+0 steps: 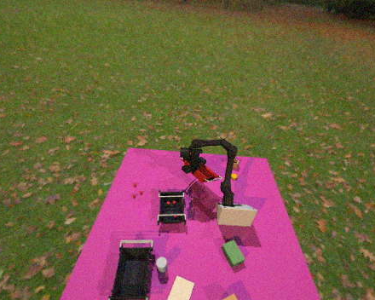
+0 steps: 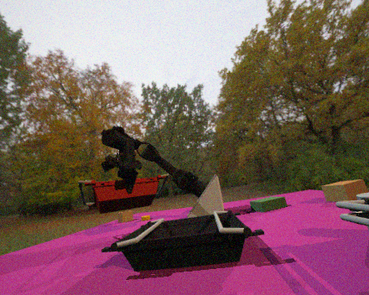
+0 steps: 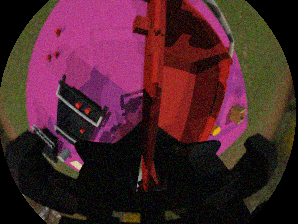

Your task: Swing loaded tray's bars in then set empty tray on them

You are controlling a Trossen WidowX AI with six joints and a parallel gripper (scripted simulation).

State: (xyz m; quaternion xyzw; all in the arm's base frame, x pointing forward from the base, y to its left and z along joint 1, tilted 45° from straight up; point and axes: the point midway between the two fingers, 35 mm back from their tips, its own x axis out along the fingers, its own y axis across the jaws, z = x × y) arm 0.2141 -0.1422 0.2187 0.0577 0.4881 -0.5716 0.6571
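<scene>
Now: gripper tip 60 mm past the red tray and 40 mm to the left of it. Also, from my gripper tip: slab 130 mm ahead, 710 mm to the left, 150 mm below; then green block 190 mm behind, 520 mm to the left, 130 mm below; then brown box 120 mm behind, 800 mm to the left, 120 mm below.
</scene>
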